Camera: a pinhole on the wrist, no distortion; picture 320 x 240 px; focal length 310.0 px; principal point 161.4 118.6 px. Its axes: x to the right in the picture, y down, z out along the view. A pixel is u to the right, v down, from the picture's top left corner.
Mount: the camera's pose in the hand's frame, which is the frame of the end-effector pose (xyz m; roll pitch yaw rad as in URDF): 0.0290 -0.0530 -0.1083 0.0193 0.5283 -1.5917
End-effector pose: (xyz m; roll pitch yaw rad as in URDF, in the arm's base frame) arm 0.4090 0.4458 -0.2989 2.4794 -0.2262 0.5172
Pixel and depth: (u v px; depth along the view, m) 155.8 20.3 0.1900
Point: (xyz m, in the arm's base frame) 0.3648 0.5112 -0.4368
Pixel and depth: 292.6 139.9 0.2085
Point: 0.3883 0.6274 -0.4526
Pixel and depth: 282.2 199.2 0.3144
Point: 0.4537 0.6885 -0.5472
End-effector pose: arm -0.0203 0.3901 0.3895 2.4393 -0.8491 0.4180
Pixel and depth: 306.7 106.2 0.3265
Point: 0.1040 0.6689 0.1945
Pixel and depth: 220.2 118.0 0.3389
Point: 0.1466 0.5900 0.2066
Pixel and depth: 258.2 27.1 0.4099
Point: 0.1050 0.6250 0.0630
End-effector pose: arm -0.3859 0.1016 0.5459 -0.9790 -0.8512 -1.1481
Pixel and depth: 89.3 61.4 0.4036
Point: -0.3658 0.4010 0.7038
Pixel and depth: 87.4 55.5 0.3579
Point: -0.3786 0.3623 0.6813
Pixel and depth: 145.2 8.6 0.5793
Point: -0.4408 0.6159 0.7199
